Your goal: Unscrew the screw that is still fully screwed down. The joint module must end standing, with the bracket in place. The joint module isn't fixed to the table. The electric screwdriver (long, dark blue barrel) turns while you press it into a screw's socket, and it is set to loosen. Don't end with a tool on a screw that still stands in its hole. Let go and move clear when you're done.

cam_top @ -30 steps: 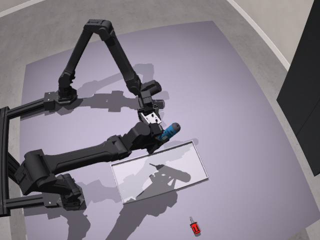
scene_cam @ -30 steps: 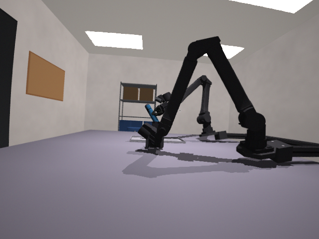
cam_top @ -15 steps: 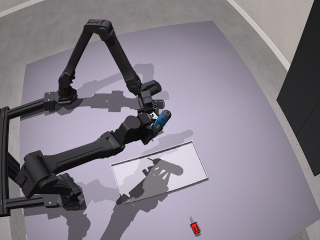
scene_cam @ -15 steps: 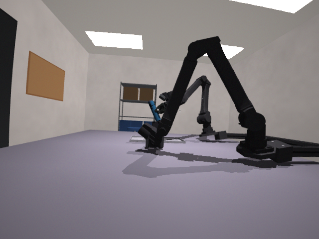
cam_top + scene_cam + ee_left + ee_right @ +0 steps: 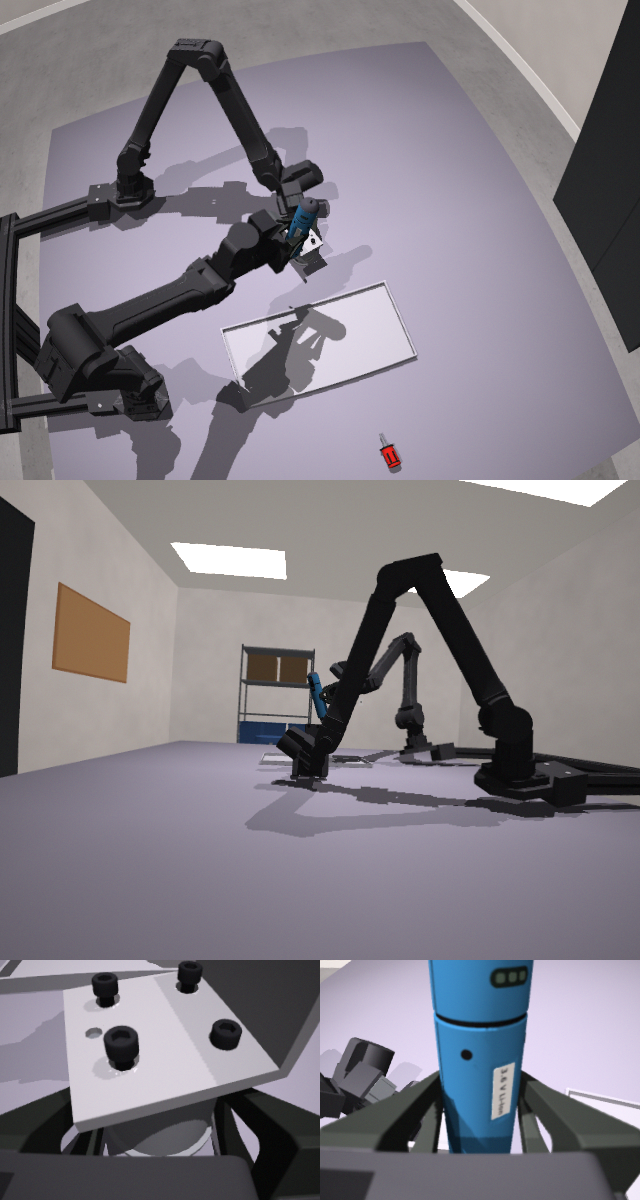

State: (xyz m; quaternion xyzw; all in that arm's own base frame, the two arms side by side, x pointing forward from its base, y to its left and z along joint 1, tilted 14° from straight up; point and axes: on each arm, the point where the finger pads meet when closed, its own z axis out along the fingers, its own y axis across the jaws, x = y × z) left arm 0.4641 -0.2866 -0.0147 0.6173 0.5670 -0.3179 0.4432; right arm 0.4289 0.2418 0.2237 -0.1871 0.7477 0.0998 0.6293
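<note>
Now: the joint module body 1 cm above my left hand. From my left hand the other things lie so: white tray (2 cm behind, 26 cm to the right, 2 cm below); then white bracket (5 cm above); then red hand screwdriver (8 cm ahead, 57 cm to the right, 1 cm below).
</note>
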